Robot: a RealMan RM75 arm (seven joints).
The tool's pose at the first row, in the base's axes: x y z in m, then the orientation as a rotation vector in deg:
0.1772, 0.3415, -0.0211, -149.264, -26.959, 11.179
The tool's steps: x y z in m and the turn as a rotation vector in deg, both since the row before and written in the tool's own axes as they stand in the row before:
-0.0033, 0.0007, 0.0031, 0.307, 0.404, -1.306
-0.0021, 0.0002, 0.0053, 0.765, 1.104, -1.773
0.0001, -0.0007, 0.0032, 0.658, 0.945, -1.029
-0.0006, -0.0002, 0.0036, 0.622, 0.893, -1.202
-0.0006, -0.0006, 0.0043, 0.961, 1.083, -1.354
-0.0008, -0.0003, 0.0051, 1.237, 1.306, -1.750
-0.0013, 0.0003, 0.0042, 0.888, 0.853, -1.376
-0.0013, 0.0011, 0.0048, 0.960, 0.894, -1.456
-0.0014, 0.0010, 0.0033, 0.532, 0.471, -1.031
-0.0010, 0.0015, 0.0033, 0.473, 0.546, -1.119
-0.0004, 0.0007, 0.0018, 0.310, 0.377, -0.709
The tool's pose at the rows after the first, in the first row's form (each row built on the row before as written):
0.1737, 0.3411, -0.0240, -148.578, -28.436, 10.272
0.1707, 0.3425, -0.0286, -147.261, -30.150, 8.396
0.1699, 0.3446, -0.0310, -146.255, -30.976, 6.972
0.1686, 0.3462, -0.0340, -145.220, -32.036, 5.554
0.1671, 0.3485, -0.0374, -143.775, -33.135, 3.938
0.1654, 0.3510, -0.0416, -141.893, -34.566, 1.988
0.1637, 0.3525, -0.0454, -140.496, -35.757, 0.661
0.1623, 0.3538, -0.0501, -138.980, -36.998, -0.713
0.1610, 0.3544, -0.0536, -138.062, -37.959, -1.531
0.1604, 0.3549, -0.0573, -137.150, -38.991, -2.491
0.1601, 0.3553, -0.0592, -136.551, -39.624, -3.130

